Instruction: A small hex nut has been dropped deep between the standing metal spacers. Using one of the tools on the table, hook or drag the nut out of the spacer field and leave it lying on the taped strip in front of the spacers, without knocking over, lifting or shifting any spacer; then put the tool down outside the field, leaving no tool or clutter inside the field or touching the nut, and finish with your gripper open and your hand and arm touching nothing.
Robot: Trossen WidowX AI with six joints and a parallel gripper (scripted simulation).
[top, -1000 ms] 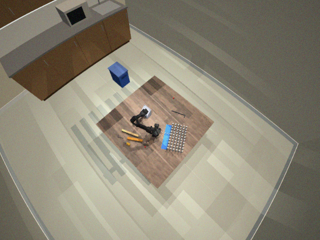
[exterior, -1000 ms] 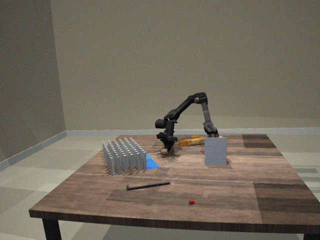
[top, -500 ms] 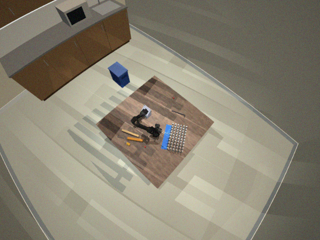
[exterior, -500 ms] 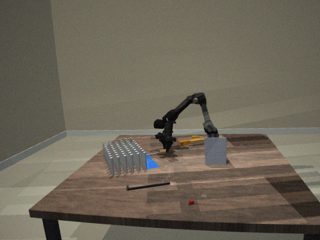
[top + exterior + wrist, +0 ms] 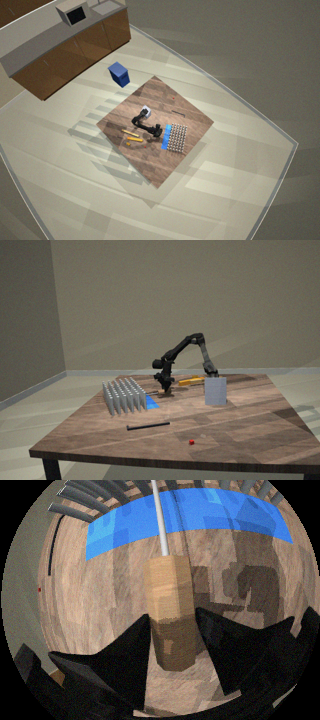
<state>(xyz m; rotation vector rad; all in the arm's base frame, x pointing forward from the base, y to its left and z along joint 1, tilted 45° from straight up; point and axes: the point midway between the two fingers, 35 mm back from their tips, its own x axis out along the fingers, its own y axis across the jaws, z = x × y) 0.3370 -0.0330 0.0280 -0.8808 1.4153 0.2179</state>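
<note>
My gripper tip is now 130 mm short of the blue taped strip, 40 mm to the right of it and 40 mm above it. Also, from my gripper tip: pick tool (80 mm ahead, 60 mm to the left).
</note>
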